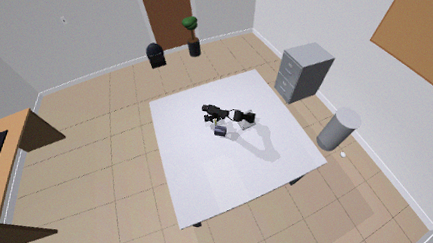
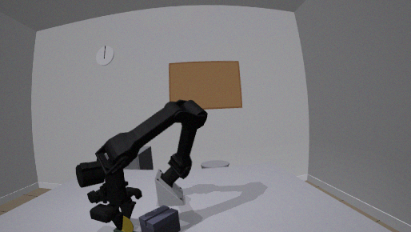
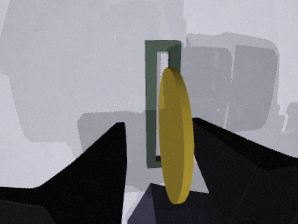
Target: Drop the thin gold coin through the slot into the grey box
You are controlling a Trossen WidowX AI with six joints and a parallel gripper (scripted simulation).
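Right now my gripper tip is 1 cm below the gold coin.
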